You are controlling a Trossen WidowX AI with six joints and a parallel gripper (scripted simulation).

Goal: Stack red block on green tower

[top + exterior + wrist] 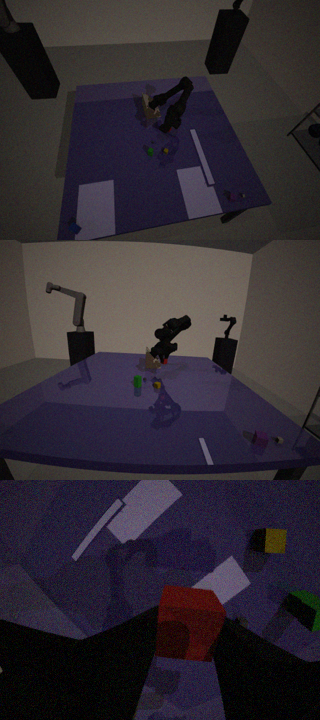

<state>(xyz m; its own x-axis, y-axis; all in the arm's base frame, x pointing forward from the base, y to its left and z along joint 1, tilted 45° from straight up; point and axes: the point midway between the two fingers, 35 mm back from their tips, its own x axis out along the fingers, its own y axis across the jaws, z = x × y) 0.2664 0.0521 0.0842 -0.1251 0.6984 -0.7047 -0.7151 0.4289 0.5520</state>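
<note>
The yellow block is 12 cm ahead of my gripper tip, 3 cm to the right of it and 11 cm below it. From my gripper tip the other things lie so: magenta block 50 cm ahead, 34 cm to the left, 11 cm below; red block 1 cm above.
</note>
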